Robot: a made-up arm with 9 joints.
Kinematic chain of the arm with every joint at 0, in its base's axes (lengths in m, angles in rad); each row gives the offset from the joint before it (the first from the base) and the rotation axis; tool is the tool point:
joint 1: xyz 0 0 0.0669 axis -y
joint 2: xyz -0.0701 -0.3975 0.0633 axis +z
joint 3: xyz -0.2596 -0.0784 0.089 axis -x
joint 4: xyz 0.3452 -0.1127 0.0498 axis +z
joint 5: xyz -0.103 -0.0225 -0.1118 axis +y
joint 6: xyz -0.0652 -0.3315 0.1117 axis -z
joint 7: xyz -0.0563 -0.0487 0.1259 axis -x
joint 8: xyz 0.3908 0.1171 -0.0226 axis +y
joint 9: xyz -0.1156 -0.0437 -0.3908 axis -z
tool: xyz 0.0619 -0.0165 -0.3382
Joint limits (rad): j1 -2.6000..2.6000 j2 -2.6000..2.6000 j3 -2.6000..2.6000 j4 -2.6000..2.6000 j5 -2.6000..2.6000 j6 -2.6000..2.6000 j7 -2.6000..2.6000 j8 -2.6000..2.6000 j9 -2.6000..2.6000
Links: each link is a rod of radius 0.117 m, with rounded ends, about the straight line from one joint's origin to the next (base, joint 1, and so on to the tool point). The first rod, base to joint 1, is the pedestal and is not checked.
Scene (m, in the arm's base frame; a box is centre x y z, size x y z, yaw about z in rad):
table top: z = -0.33
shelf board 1: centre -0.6 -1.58 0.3 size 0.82 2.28 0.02 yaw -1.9
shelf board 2: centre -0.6 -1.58 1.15 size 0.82 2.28 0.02 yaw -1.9
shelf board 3: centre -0.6 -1.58 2 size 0.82 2.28 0.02 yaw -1.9
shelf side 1: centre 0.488 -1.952 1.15 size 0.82 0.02 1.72 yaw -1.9
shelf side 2: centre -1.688 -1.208 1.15 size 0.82 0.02 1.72 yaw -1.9
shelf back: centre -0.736 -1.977 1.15 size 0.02 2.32 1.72 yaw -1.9
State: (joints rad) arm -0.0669 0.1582 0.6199 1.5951 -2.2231 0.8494 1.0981 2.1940 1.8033
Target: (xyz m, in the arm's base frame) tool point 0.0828 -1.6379 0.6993
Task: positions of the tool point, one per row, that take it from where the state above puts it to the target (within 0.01 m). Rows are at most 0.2 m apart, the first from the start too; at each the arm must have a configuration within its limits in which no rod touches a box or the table.
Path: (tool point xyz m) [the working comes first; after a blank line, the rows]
Joints at the target: -0.1059 -0.2382 0.7851 1.3905 -1.9304 0.8825 -0.0599 2.6000 2.0034
Straight joint move there: clear.

1: 0.1037 -1.2827 0.4934
2: 0.0933 -1.4184 0.5699
3: 0.0861 -1.5380 0.6393
4: 0.0829 -1.6379 0.6993

